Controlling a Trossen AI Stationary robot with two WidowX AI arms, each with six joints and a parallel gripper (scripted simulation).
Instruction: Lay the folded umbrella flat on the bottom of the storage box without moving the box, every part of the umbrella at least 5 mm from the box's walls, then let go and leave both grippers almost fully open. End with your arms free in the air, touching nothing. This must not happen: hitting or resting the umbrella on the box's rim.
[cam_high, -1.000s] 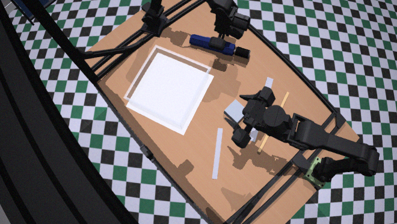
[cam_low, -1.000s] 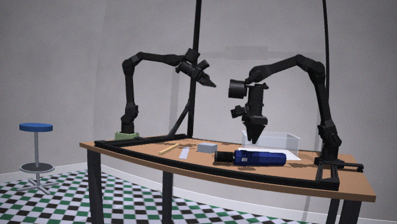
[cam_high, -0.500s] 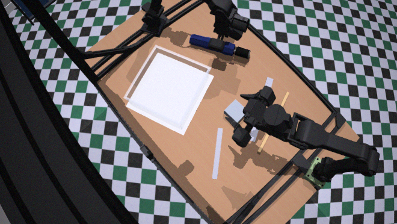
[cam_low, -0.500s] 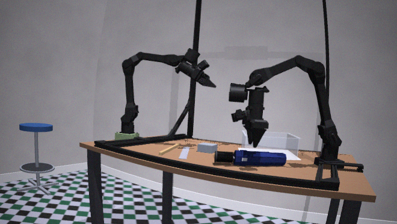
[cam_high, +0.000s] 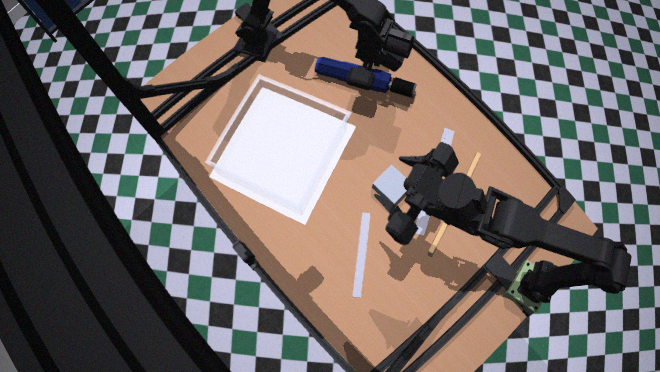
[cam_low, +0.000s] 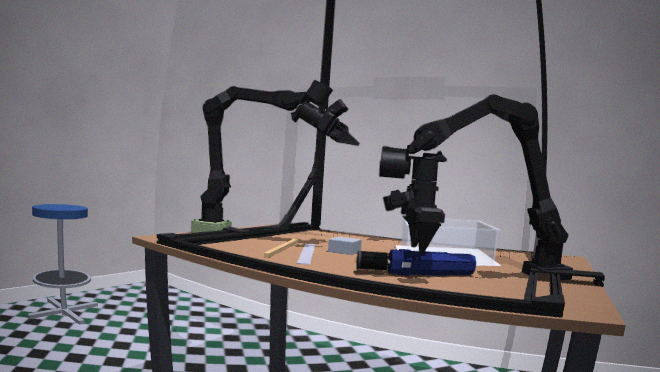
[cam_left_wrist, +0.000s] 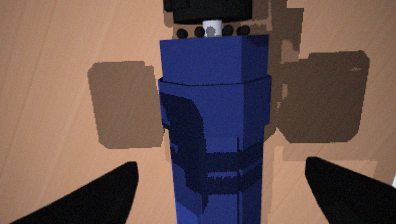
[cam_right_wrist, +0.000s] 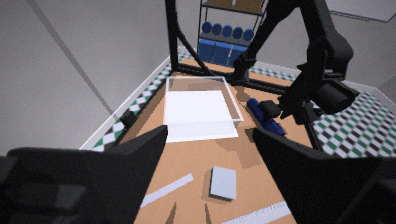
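The folded umbrella is 1 cm to the left of my left hand and 6 cm below it. The rest, counted from my left hand: clear storage box 30 cm behind, 2 cm to the left, 4 cm below; wooden stick 9 cm behind, 40 cm to the right, 9 cm below; grey block 18 cm behind, 25 cm to the right, 7 cm below.
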